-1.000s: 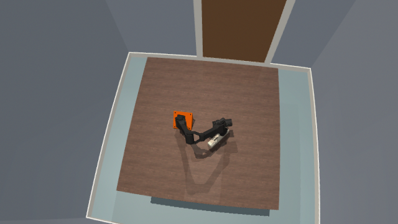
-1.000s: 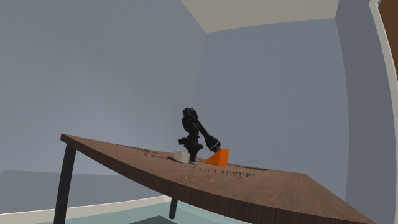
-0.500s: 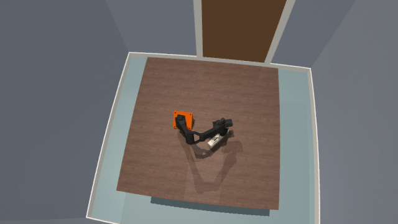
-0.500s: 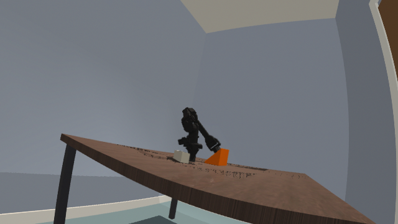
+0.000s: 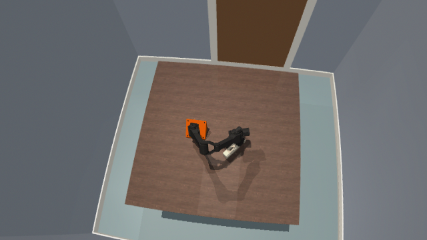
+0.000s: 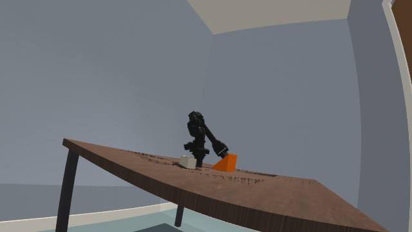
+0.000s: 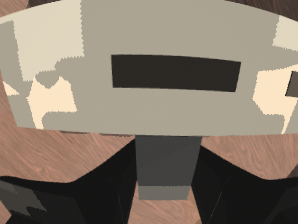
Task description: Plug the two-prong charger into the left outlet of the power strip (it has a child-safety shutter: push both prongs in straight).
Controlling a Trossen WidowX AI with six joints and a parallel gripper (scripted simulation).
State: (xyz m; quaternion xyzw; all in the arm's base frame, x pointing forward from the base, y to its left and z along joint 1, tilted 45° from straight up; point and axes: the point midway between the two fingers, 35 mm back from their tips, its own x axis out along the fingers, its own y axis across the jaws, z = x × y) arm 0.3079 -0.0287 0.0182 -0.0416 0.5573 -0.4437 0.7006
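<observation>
Now: gripper tip 10 mm short of the two-prong charger, 10 mm to the left of it and 10 mm below it.
</observation>
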